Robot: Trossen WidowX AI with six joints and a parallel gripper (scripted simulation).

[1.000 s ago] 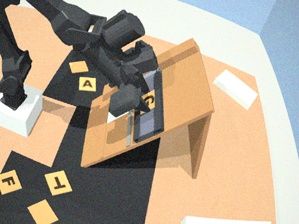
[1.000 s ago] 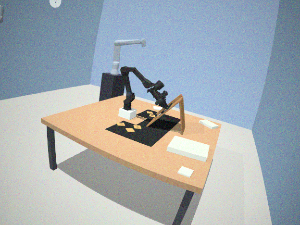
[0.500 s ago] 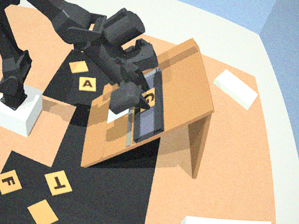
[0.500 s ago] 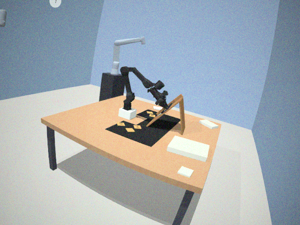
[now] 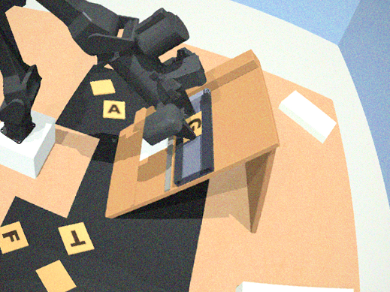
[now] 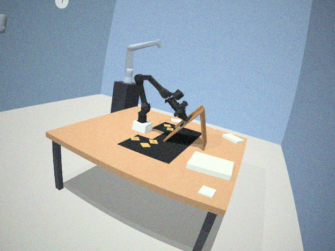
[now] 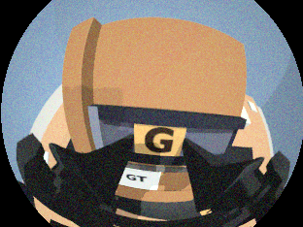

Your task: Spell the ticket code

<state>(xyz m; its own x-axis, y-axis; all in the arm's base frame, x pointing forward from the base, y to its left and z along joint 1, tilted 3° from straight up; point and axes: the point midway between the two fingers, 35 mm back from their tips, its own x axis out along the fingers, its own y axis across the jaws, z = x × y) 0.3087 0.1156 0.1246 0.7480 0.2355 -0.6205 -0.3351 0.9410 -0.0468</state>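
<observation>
Now: gripper tip 7 cm above the white ticket, 6 cm past it and 1 cm to the right of it. Also, from my gripper tip: black mat: 17 cm below, 14 cm behind, 8 cm to the right; then large white slab: 36 cm ahead, 24 cm to the right, 15 cm below; then g tile: right at my gripper tip.
</observation>
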